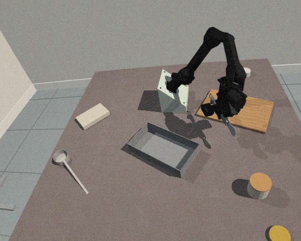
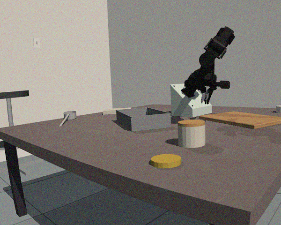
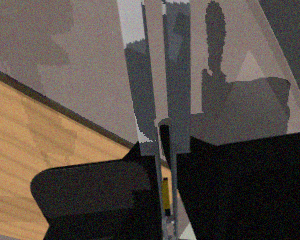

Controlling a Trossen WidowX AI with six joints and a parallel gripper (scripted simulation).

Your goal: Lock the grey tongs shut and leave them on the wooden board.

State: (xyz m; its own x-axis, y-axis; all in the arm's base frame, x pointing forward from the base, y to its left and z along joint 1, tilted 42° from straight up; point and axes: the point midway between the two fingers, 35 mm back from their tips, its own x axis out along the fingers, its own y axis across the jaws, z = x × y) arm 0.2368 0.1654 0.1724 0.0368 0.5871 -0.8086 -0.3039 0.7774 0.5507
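The wooden board is 15 cm behind my gripper tip, 11 cm to the left of it and 8 cm below it. From my gripper tip the other things lie so: cork-lidded jar (33 cm ahead, 12 cm to the left, 5 cm below); small white cylinder (48 cm behind, 23 cm to the left, 7 cm below); roasting tin (12 cm ahead, 27 cm to the right, 6 cm below).
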